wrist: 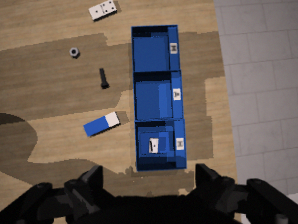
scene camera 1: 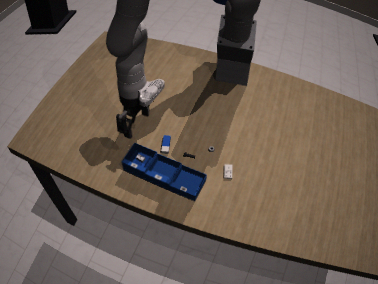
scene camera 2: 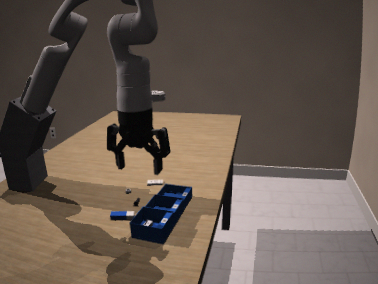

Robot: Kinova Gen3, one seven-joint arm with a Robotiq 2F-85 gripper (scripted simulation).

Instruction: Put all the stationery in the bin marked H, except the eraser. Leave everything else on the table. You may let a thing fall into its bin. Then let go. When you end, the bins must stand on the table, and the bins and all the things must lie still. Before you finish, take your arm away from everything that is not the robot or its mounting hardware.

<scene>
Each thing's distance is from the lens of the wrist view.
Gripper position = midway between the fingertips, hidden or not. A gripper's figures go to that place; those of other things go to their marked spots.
gripper [wrist: 149, 175]: 0.17 m
long blue bin [wrist: 158, 97]: 0.32 m
</scene>
